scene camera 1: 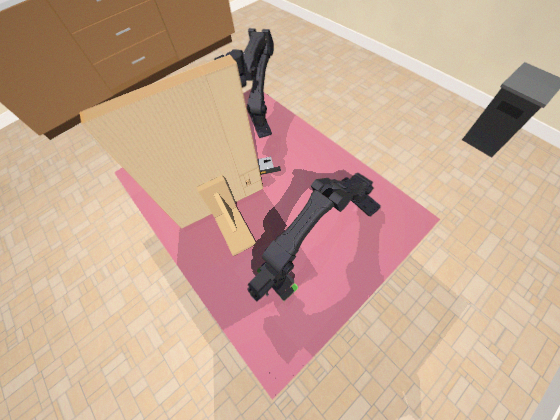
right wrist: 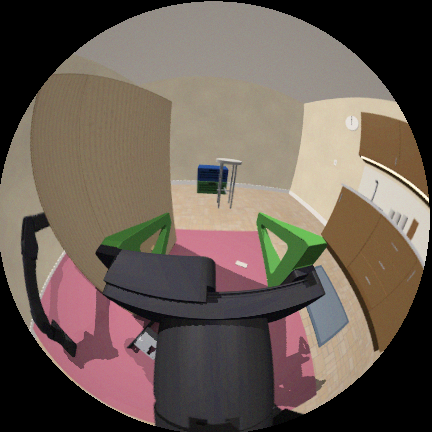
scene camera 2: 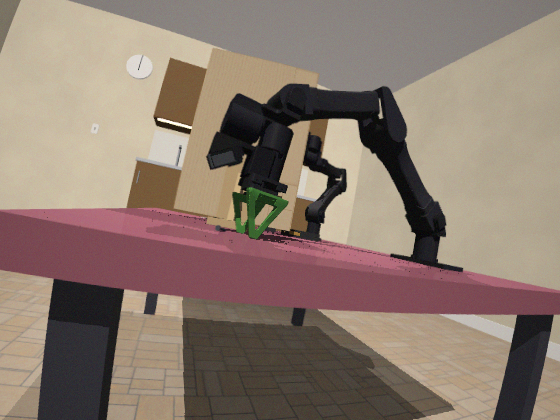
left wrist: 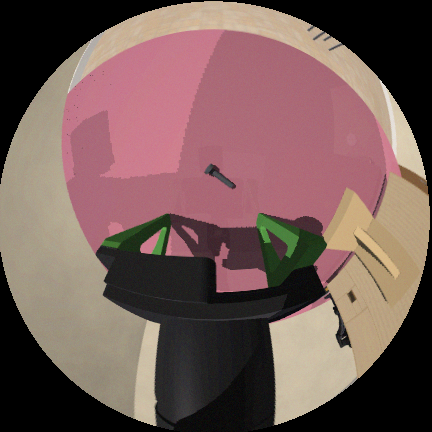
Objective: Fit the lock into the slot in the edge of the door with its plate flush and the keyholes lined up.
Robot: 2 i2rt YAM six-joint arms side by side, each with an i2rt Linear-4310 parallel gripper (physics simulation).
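Places are measured from the left arm's base along level axes (x ahead, y left, z up), in millimetres.
Pixels of known places: left gripper, between the fingertips: (scene camera 2: 245, 235) (left wrist: 213, 217); right gripper, between the fingertips: (right wrist: 213, 216); left arm's base, origin of its link: (scene camera 1: 357, 196) (scene camera 2: 423, 263); right arm's base, origin of its link: (scene camera 1: 260, 123).
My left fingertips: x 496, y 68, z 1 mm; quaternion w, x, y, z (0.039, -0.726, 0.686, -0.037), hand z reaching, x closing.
Note:
Ahead of a thing's pixels: the offset from my left fingertips to its middle. "*": to the spot under its first point.
The upright wooden door (scene camera 1: 165, 135) (scene camera 2: 220, 75) (left wrist: 380, 325) (right wrist: 100, 150) has a small cut opening (scene camera 1: 247, 181) (left wrist: 351, 296) in its face near one edge. The slot in the door's edge cannot be made out. The lock @[dx -294, dy -460, dz +10 mm] (scene camera 1: 266, 163) (right wrist: 145, 344), silver with a dark plate, lies on the pink table top (scene camera 1: 395, 215) (scene camera 2: 150, 265) (left wrist: 150, 100) (right wrist: 85, 390) beside the door's edge. My left gripper (scene camera 2: 248, 234) (left wrist: 213, 217) is open and empty, low over the table, apart from the lock. My right gripper (right wrist: 213, 216) is open and empty, near the far side of the door.
A wooden support @[* dx -1, dy -217, dz +18 mm] (scene camera 1: 242, 240) (left wrist: 347, 225) braces the door's foot. A dark bolt-like piece @[dx +44, dy -3, dz +3 mm] (scene camera 2: 218, 228) (left wrist: 221, 177) lies on the table ahead of the left fingers. A small white piece @[dx +49, dy -759, dz +0 mm] (right wrist: 241, 264) lies on the table beyond the right fingers. Cabinets (scene camera 1: 120, 50) (right wrist: 375, 250) stand beyond the table.

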